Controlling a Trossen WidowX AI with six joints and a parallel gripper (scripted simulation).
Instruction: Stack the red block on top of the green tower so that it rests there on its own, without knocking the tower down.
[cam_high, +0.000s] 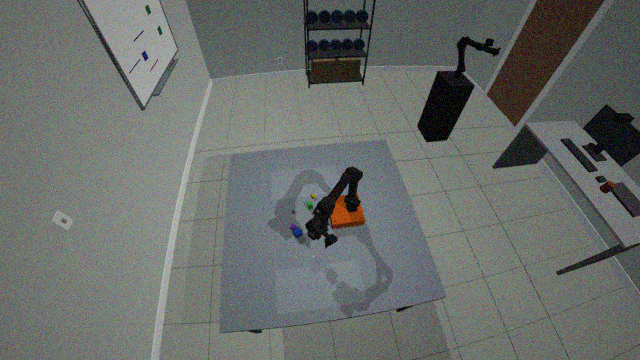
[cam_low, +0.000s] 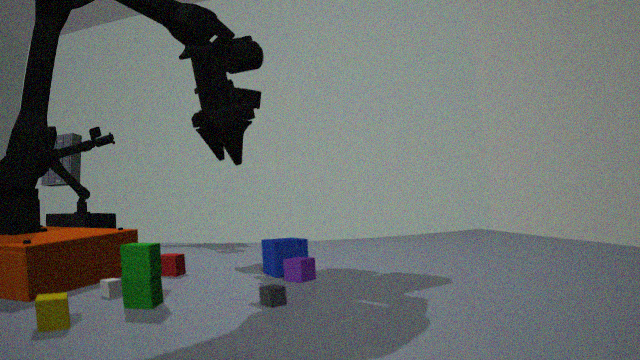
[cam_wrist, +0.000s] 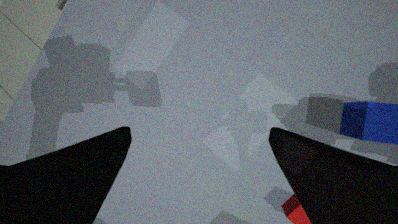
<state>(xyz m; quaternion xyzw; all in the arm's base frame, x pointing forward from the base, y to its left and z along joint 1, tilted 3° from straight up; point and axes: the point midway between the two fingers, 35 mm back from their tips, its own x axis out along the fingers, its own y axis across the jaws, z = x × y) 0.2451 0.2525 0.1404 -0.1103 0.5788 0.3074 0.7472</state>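
The red block lies 4 cm behind my gripper tip, 17 cm to the right of it and 16 cm below it. Round my gripper tip: purple block 14 cm ahead, 20 cm to the right, 16 cm below; then blue block 12 cm ahead, 16 cm to the right, 15 cm below; then white block 4 cm behind, 31 cm to the right, 17 cm below.
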